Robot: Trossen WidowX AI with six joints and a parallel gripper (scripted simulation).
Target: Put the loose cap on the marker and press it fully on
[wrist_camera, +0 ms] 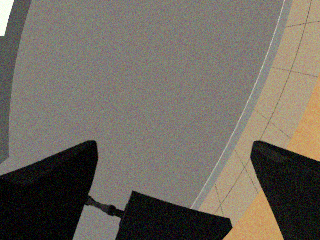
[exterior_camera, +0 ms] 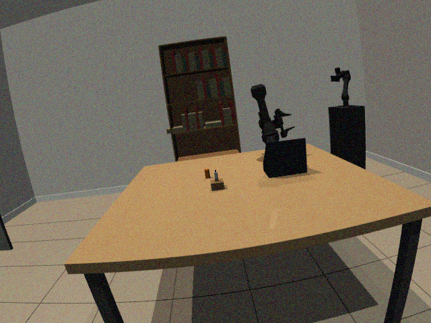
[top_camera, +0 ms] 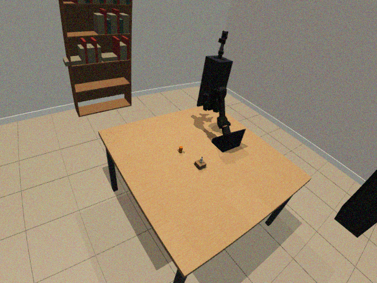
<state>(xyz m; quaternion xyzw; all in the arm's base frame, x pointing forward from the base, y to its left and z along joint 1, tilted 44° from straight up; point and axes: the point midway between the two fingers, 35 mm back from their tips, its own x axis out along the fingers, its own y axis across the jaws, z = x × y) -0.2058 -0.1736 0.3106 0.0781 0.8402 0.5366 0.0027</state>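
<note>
Right now the orange cap is 600 mm ahead of my gripper tip, 210 mm to the left of it and 210 mm below it. Round my gripper tip: holder block (570 mm ahead, 410 mm to the left, 210 mm below).
</note>
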